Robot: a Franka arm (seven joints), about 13 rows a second.
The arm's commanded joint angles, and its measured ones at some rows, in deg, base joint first. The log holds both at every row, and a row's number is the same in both.
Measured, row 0:
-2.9, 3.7, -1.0, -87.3, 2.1, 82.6, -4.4
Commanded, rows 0 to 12:
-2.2, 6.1, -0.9, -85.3, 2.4, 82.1, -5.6
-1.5, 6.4, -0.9, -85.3, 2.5, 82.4, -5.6
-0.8, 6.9, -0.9, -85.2, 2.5, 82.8, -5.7
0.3, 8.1, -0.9, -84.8, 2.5, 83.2, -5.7
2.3, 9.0, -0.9, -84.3, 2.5, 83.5, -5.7
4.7, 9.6, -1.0, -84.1, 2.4, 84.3, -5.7
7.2, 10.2, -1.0, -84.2, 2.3, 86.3, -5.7
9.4, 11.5, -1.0, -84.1, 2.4, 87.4, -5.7
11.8, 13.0, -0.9, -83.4, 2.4, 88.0, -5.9
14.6, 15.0, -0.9, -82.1, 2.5, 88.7, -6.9
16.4, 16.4, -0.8, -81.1, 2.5, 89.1, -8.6
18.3, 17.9, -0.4, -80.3, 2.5, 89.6, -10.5
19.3, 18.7, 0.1, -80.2, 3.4, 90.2, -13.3
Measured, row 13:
17.3, 15.3, 0.1, -83.9, 2.3, 90.2, -7.9
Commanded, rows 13 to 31:
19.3, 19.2, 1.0, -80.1, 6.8, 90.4, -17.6
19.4, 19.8, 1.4, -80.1, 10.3, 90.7, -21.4
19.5, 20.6, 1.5, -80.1, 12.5, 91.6, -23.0
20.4, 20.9, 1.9, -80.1, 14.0, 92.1, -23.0
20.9, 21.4, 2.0, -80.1, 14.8, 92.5, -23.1
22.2, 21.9, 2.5, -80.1, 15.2, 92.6, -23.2
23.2, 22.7, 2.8, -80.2, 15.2, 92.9, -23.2
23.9, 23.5, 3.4, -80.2, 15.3, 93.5, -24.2
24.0, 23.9, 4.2, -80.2, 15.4, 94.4, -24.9
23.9, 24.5, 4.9, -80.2, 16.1, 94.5, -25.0
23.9, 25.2, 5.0, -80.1, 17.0, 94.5, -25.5
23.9, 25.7, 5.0, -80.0, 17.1, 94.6, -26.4
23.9, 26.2, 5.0, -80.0, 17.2, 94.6, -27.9
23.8, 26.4, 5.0, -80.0, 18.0, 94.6, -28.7
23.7, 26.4, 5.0, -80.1, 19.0, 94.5, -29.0
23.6, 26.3, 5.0, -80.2, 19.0, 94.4, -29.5
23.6, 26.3, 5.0, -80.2, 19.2, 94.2, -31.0
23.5, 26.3, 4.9, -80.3, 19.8, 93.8, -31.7
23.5, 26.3, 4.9, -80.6, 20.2, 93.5, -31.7
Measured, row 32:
23.7, 25.7, 5.2, -81.6, 18.1, 94.5, -29.6
